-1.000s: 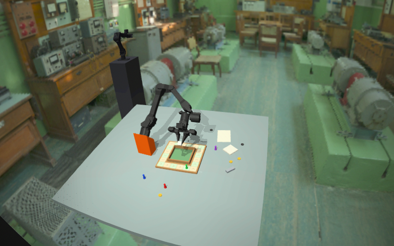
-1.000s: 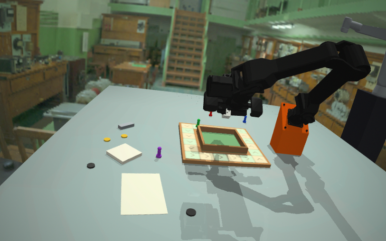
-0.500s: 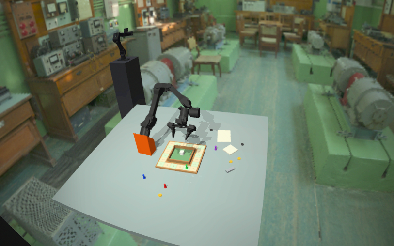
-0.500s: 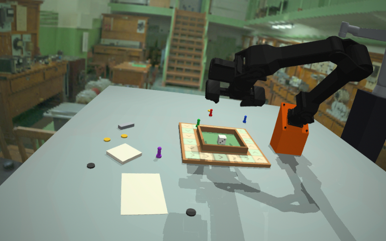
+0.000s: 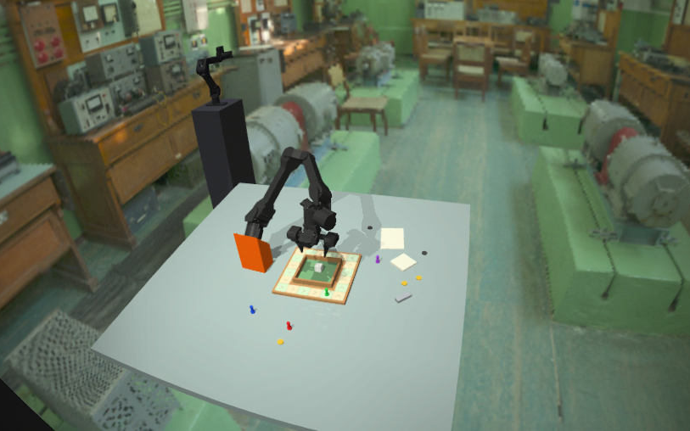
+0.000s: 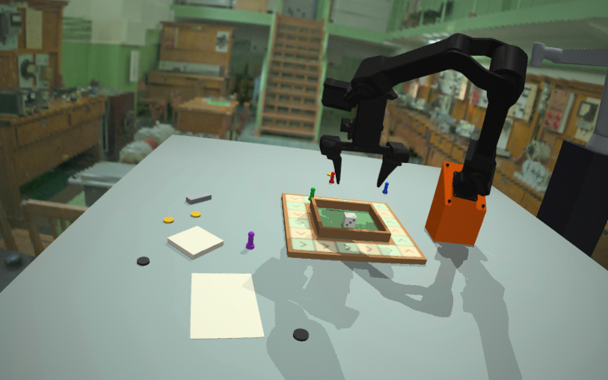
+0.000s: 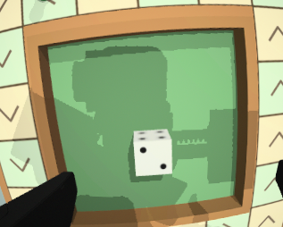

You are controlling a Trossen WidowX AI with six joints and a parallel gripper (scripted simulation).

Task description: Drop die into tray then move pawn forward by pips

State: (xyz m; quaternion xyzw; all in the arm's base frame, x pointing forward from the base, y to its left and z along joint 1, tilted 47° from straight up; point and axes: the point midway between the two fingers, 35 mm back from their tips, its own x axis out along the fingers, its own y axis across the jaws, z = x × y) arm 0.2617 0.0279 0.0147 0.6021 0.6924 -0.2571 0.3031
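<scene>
My gripper tip is 9 cm short of the green pawn, 10 cm to the left of it and 8 cm above it. Also, from my gripper tip: red pawn 4 cm ahead, 29 cm to the right, 9 cm below; white die 1 cm ahead, 2 cm to the left, 8 cm below; purple pawn 20 cm ahead, 15 cm to the left, 9 cm below.
</scene>
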